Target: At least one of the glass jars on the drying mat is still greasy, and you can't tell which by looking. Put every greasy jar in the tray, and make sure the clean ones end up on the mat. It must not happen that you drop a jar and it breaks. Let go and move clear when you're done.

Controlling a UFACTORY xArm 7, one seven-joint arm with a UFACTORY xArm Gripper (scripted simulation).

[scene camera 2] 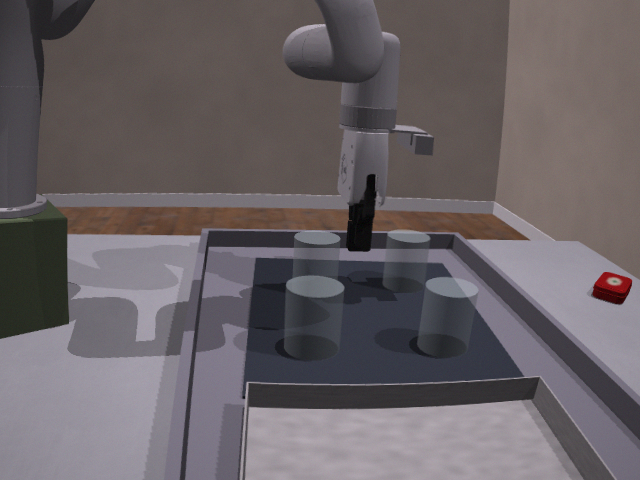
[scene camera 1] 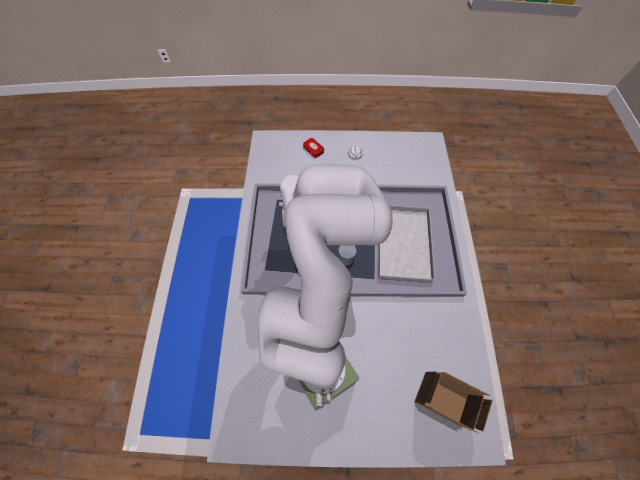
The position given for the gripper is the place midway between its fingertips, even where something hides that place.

In view: the gripper (scene camera 2: 357, 249), a tray (scene camera 2: 514, 421) and a cardboard box (scene camera 1: 450, 397).
The tray shows as well in scene camera 1 (scene camera 1: 407, 254). Scene camera 2 does not show the cardboard box: it is out of frame.
